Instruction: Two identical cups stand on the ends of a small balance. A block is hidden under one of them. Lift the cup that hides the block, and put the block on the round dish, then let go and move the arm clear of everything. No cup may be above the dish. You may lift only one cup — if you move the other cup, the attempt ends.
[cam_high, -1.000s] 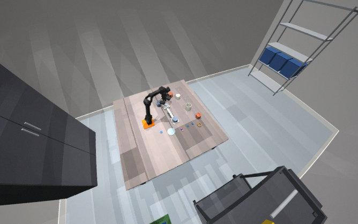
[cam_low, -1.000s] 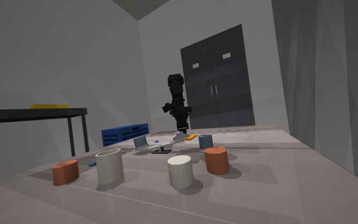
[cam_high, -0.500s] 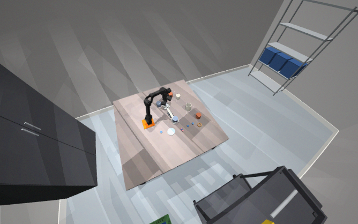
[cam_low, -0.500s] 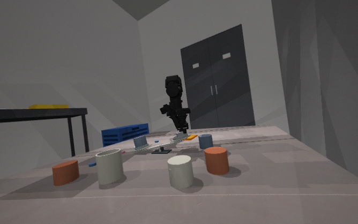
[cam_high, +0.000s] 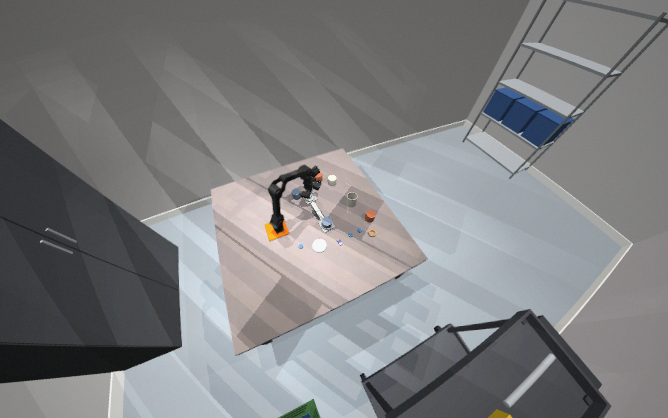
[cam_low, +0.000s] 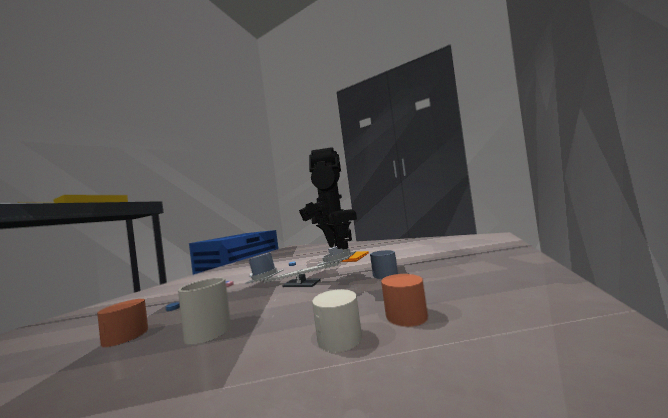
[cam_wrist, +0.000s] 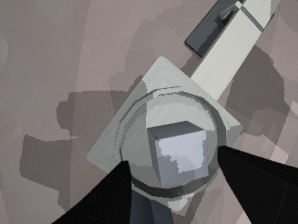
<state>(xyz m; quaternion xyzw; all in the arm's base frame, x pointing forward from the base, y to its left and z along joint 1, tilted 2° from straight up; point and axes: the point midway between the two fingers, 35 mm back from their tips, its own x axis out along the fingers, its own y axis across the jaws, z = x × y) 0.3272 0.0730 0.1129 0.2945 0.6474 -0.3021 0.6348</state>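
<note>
My gripper tip is now 1 cm above the grey block. Also, from my gripper tip: blue-grey cup 28 cm to the right, 4 cm below, 3 cm behind; then orange ring 50 cm to the right, 20 cm ahead, 9 cm below; then round dish 35 cm to the right, 16 cm behind, 10 cm below.
</note>
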